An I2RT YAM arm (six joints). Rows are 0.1 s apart.
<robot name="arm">
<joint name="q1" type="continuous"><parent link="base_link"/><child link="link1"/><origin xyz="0 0 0.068" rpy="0 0 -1.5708"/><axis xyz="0 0 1"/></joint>
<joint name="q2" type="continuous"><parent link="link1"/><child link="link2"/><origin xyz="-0.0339 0.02 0.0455" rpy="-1.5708 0 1.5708"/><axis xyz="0 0 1"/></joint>
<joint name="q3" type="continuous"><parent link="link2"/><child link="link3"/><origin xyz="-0.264 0 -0.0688" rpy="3.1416 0 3.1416"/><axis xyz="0 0 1"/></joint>
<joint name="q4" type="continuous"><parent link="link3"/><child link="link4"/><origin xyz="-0.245 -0.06 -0.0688" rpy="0 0 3.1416"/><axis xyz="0 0 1"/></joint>
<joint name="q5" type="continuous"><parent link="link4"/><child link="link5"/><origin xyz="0.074 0.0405 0.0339" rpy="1.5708 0 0"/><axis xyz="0 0 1"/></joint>
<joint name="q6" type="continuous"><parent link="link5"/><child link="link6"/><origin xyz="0.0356 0 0.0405" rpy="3.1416 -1.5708 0"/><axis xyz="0 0 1"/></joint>
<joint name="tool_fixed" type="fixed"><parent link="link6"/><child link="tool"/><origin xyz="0 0 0"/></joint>
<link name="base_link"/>
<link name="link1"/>
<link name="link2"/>
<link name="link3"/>
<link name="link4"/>
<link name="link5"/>
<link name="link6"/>
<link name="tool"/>
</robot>
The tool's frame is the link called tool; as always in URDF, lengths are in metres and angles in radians. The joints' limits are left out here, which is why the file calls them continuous.
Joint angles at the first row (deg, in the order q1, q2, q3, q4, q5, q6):
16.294 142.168 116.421 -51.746 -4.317 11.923
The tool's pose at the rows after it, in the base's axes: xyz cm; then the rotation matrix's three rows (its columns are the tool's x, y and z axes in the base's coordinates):
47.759 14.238 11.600; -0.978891 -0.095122 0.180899; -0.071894 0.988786 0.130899; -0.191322 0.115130 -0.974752
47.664 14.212 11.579; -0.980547 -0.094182 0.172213; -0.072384 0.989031 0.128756; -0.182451 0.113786 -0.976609
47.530 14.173 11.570; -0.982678 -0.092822 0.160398; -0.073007 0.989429 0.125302; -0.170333 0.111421 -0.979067
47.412 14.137 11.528; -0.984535 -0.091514 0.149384; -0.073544 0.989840 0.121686; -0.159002 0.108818 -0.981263
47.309 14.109 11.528; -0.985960 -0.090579 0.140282; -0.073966 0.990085 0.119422; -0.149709 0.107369 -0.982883
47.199 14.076 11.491; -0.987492 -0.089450 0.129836; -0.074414 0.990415 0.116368; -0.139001 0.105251 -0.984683
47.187 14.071 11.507; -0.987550 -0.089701 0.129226; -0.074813 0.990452 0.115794; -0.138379 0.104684 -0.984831
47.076 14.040 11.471; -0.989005 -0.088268 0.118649; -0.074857 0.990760 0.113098; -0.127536 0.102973 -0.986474
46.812 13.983 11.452; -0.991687 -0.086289 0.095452; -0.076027 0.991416 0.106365; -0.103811 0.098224 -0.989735
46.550 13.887 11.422; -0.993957 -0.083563 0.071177; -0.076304 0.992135 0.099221; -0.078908 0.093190 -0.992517
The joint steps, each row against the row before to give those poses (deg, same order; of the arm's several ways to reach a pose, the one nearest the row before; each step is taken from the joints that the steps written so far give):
0.000 0.001 0.002 -0.329 0.022 -0.023
0.000 0.000 -0.003 -0.523 -0.022 0.001
0.000 -0.023 0.000 -0.744 0.000 0.000
0.000 0.021 -0.002 -0.654 0.022 0.000
0.001 -0.021 0.002 -0.570 -0.022 0.001
-0.001 0.023 0.003 -0.613 0.000 -0.001
0.000 -0.023 -0.002 -0.065 0.022 -0.022
0.000 0.023 0.001 -0.612 -0.022 0.022
0.023 -0.022 -0.002 -1.419 0.000 0.001
-0.022 -0.001 -0.001 -1.465 0.000 0.000

